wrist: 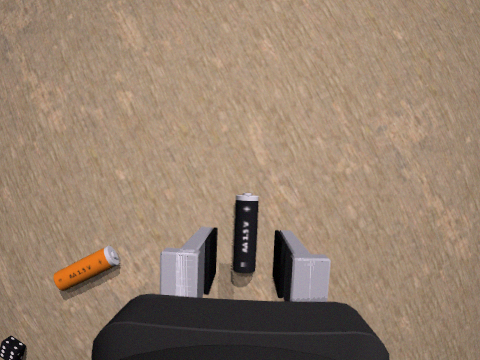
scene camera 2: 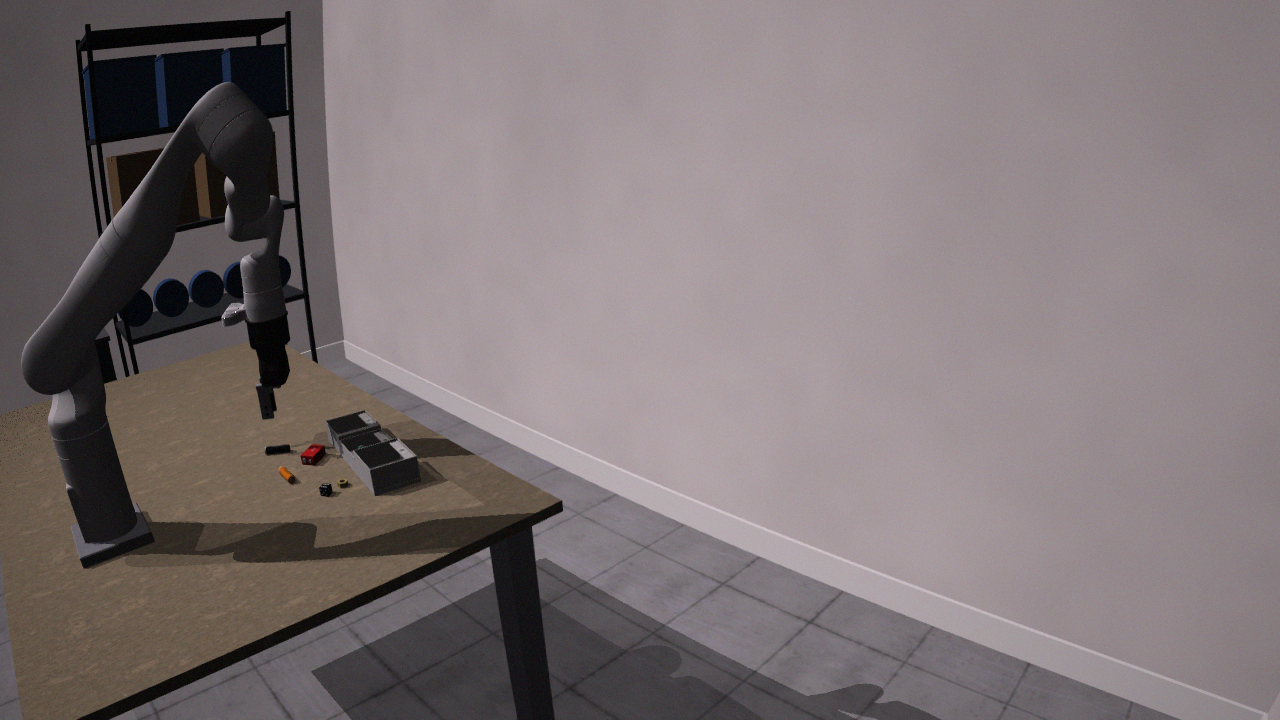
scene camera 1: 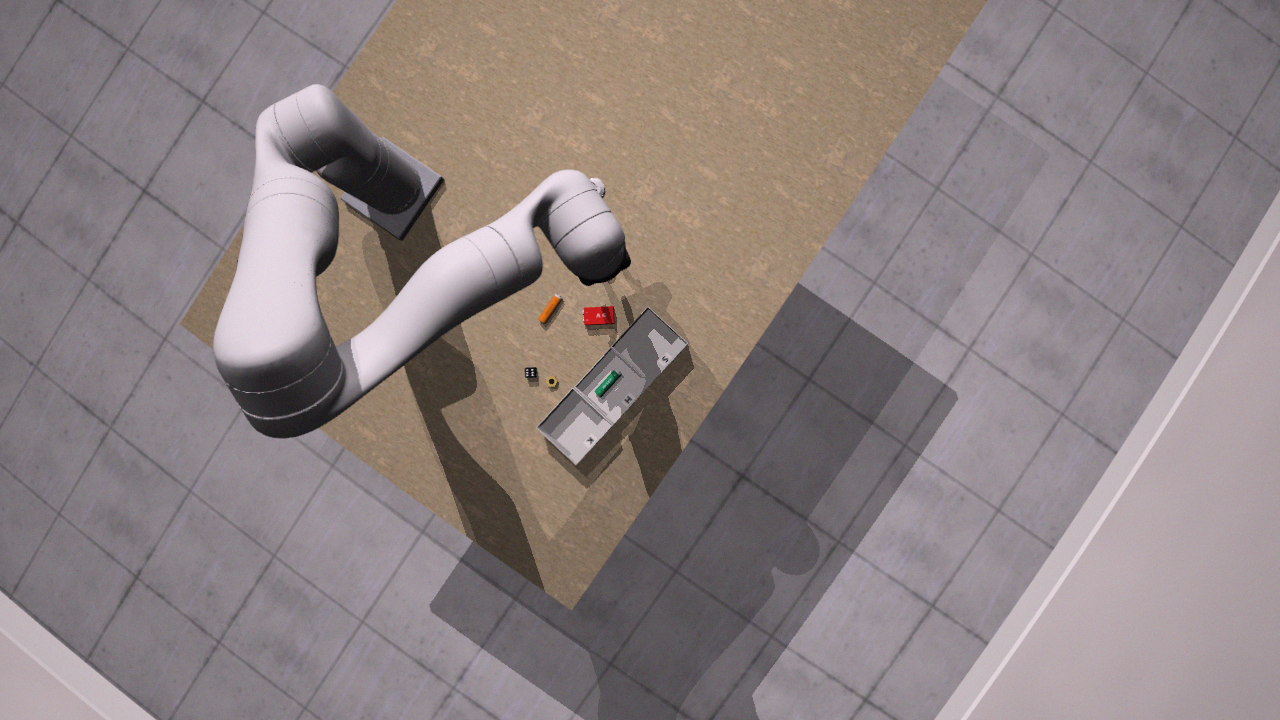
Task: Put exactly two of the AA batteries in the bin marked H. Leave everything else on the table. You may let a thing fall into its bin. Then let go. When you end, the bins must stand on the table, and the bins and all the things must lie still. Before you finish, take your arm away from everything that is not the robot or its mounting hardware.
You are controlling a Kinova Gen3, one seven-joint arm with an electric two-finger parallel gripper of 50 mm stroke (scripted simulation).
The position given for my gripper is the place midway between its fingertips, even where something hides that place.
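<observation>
You'd find my gripper (scene camera 2: 269, 414) in the scene, and the wrist view shows the gripper (wrist: 245, 252) too. There's an orange AA battery (wrist: 104, 259), and I can see a black AA battery (wrist: 246, 208) as well.
</observation>
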